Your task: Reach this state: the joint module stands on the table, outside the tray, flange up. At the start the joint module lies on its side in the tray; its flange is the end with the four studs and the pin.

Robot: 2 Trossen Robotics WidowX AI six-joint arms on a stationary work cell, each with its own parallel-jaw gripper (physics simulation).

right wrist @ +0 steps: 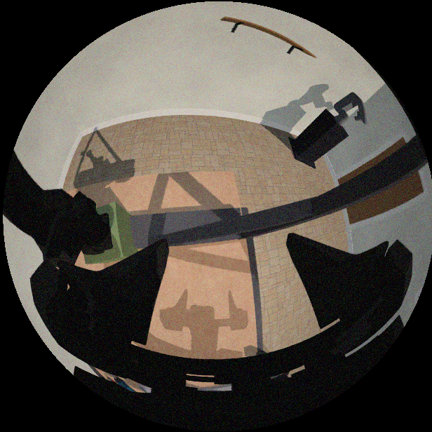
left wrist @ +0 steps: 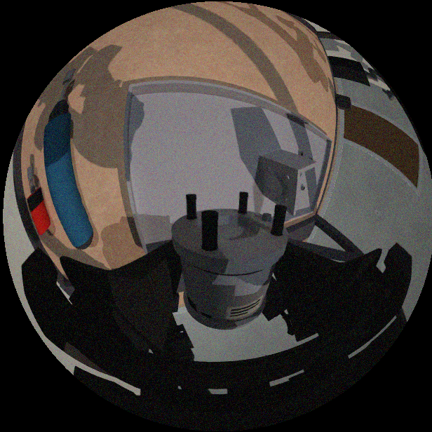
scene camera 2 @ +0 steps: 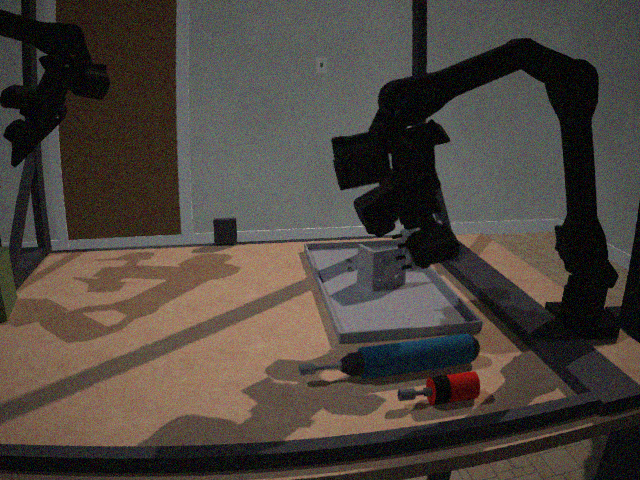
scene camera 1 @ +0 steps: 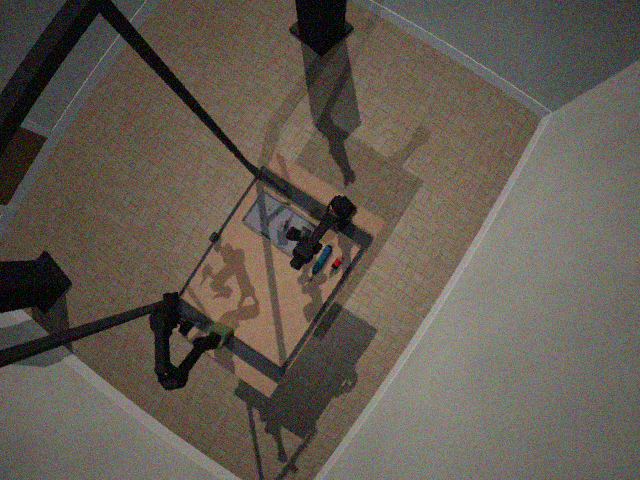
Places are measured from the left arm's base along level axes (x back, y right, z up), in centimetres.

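Pixels of known places: left gripper, fingertip midpoint: point(scene camera 1: 302, 235); right gripper, fingertip midpoint: point(scene camera 2: 22, 156); left arm's base, origin of the base link: point(scene camera 2: 582, 313); right arm's base, origin of the base link: point(scene camera 1: 214, 339).
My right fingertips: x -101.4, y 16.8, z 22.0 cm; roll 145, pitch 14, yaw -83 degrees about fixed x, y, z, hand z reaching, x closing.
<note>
For each thing: its top centre in the pictures, then the offset to it from my right fingertips. "*": a spot on its surface instead. Level surfaces: height alone.
- grey joint module, middle of its top: point(scene camera 2: 422, 220) point(scene camera 1: 302, 234) dx +74.0, dy -13.0, dz -8.3 cm
- grey tray, middle of its top: point(scene camera 2: 380, 276) point(scene camera 1: 281, 225) dx +68.9, dy +0.7, dz -22.6 cm
- table, its level: dz -24.2 cm
- grey box with holes, middle of its top: point(scene camera 2: 383, 246) dx +69.3, dy +0.4, dz -16.8 cm
- blue screwdriver-like tool, surface spot: point(scene camera 2: 421, 356) point(scene camera 1: 325, 261) * dx +72.8, dy -30.9, dz -21.2 cm
- green block, middle of its top: point(scene camera 1: 214, 338) dx +0.7, dy -19.8, dz -14.0 cm
The grey joint module point(scene camera 2: 406, 239) point(left wrist: 227, 265) is held in the air over the tray's right part in scene camera 2. It lies roughly on its side there, its dark studs pointing left. Its flange, four studs and small pin show in the left wrist view. My left gripper point(left wrist: 226, 242) is shut on the module's body; a black finger hides most of the module in scene camera 2. The grey tray point(scene camera 1: 258, 212) point(scene camera 2: 408, 332) point(left wrist: 190, 125) lies flat on the table point(scene camera 1: 253, 310) point(scene camera 2: 217, 372). My right gripper point(right wrist: 229, 243) is open and empty, high at the far end.
A grey box with holes point(scene camera 2: 381, 268) point(left wrist: 280, 175) stands in the tray, close to the module. A blue screwdriver-like tool point(scene camera 1: 322, 259) point(scene camera 2: 421, 356) point(left wrist: 62, 170) and a red one point(scene camera 1: 337, 262) point(scene camera 2: 462, 388) point(left wrist: 40, 217) lie beside the tray. A green block point(scene camera 1: 223, 333) point(right wrist: 117, 235) is by the right arm.
</note>
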